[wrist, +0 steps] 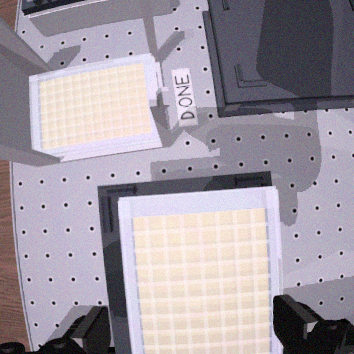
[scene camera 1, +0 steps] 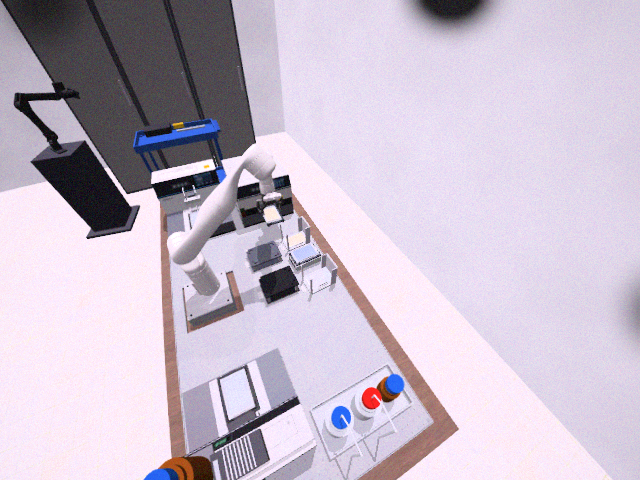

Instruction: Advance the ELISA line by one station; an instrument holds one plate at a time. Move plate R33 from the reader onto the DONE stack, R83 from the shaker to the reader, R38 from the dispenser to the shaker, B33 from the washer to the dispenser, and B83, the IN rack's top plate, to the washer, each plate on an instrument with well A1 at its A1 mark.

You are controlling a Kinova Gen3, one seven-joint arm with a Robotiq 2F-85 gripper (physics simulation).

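Places are measured from the arm's base along level axes (x ahead, y left, z up), in centimetres.
Pixels of known places: gripper, fingertip midpoint: (wrist: 191,319) (scene camera 1: 271,212); arm's base, origin of the base link: (scene camera 1: 210,287).
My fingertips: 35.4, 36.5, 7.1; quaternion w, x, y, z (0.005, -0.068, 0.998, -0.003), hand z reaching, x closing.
Ahead of a thing's pixels: the offset from my fingertips to its top centre, as dx, dy, dz. "spot": to the spot under its first point.
A plate with cream wells {-0.7, -0.3, +0.0} (wrist: 202,270) (scene camera 1: 271,213) lies on a dark carrier {-0.2, -0.3, -1.9} (wrist: 112,260) in front of the back right instrument {spot: -12.3, +6.6, -1.0} (scene camera 1: 249,210). My gripper (wrist: 191,319) (scene camera 1: 270,202) is open, with one finger at each long side of this plate and nothing gripped. Another cream plate {+10.1, -14.1, -10.6} (wrist: 95,105) (scene camera 1: 297,238) lies in the stack frame beside the DONE label {spot: +1.2, -15.9, -12.6} (wrist: 185,97). A plate with a pale blue top {+11.6, -28.7, -5.9} (scene camera 1: 305,253) sits beside that frame. A pale plate {-25.9, -83.4, -4.4} (scene camera 1: 238,393) lies on the near instrument (scene camera 1: 273,441). Plate names and A1 marks cannot be read.
A grey block {-10.1, -21.8, -7.7} (scene camera 1: 264,255) (wrist: 295,50) and a black block {-5.6, -42.1, -5.8} (scene camera 1: 279,283) stand left of the stack frames. An upright-cornered frame {spot: +22.5, -47.0, -3.9} (scene camera 1: 336,272) stands nearer the camera. Another instrument (scene camera 1: 180,178) is at back left. Bottles (scene camera 1: 340,418) (scene camera 1: 370,398) stand on a tray at front right.
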